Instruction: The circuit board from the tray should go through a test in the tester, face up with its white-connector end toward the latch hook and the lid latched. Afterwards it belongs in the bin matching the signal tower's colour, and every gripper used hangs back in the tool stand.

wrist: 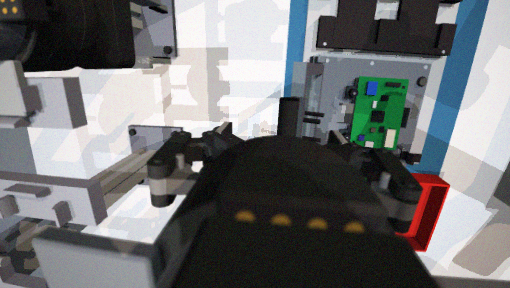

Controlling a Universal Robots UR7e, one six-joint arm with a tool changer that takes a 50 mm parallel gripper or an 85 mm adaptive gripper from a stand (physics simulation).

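Frame: origin at the arm's base, x down, y left, z ahead, level; millimetres.
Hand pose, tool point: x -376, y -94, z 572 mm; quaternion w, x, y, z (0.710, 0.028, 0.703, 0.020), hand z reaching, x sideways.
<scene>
Each offset is from my tool point to the top centre of the thing. "spot": to the spot under its first point.
The green circuit board @(dz -150, dx +338, dy +9 mm) (379,112) lies face up on the tester's grey plate @(spot: dz -92, dx +375, dy -55 mm) (341,70) at the upper right. Its white connector @(dz -169, dx +338, dy +46 mm) (390,138) is at the lower end, on the side of the small black latch part @(spot: dz -205, dx +330, dy +74 mm) (413,158). The tester's lid @(spot: dz -17, dx +196, dy -48 mm) (301,82) stands raised at the plate's left side, edge-on to the view. My gripper (281,134) is the adaptive one; its fingers are wide apart with nothing seen between them. It is left of and below the board in the view. The signal tower does not show.
The tool stand (77,205) is at the left, with another black gripper (95,35) at its top. A red bin @(spot: dz -298, dx +400, dy +146 mm) (436,181) lies below the tester, partly behind my right finger. A black slotted fixture @(spot: dz -112, dx +417, dy -108 mm) (350,37) lies above the tester. A black post (288,115) rises beside the lid.
</scene>
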